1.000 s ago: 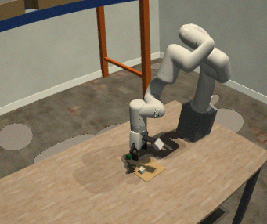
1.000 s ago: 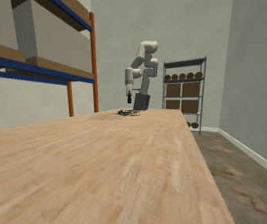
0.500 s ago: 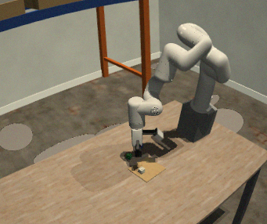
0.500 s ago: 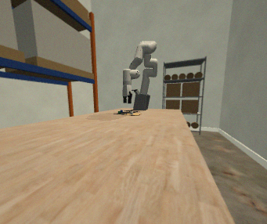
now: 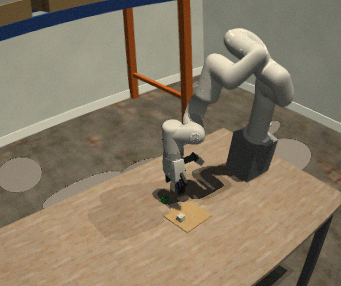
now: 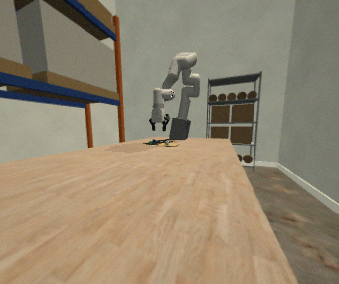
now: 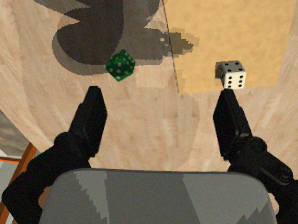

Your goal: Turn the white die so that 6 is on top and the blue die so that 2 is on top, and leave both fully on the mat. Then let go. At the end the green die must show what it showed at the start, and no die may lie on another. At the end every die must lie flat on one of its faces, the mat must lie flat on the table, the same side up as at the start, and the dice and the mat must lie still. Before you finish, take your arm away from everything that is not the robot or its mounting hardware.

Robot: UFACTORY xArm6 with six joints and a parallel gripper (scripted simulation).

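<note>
Right now my hand is 10 cm past the blue die, 10 cm above it and 8 cm to the left of it. The rest, counted from my hand: green die 10 cm below, 6 cm to the right, 1 cm ahead; tan mat 11 cm below, 8 cm to the left, 1 cm ahead; white die 9 cm below, 8 cm to the left, 5 cm ahead.
</note>
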